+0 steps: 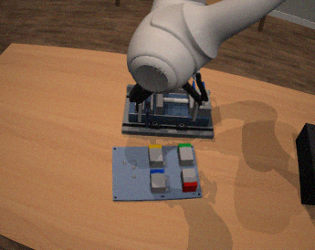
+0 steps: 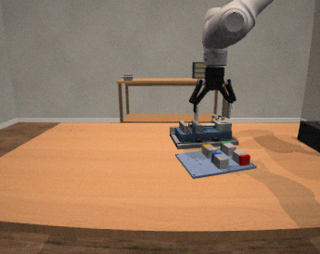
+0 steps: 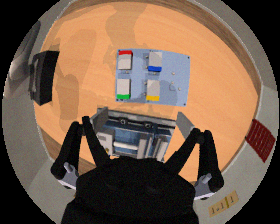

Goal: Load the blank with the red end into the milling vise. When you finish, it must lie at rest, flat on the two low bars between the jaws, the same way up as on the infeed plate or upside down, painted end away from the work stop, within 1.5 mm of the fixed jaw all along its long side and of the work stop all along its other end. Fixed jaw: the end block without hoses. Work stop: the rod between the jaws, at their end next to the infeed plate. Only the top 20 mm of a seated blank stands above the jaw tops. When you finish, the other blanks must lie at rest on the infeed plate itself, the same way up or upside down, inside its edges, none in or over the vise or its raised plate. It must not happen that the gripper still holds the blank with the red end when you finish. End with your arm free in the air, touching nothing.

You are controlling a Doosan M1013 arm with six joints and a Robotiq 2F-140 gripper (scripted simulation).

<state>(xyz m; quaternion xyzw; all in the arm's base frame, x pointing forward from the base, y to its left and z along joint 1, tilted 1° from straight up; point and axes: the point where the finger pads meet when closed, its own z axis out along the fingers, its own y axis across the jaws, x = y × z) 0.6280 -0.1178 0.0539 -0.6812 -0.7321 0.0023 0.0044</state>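
Now: hand 13 cm above the yellow-ended blank, 4 cm to the right of it and 2 cm short of it. The rest, counted from my hand: green-ended blank 13 cm below, 7 cm behind, 3 cm to the left; fixed jaw 15 cm to the right, 8 cm below, 8 cm ahead; blue-ended blank 13 cm to the left, 13 cm below, 2 cm ahead.
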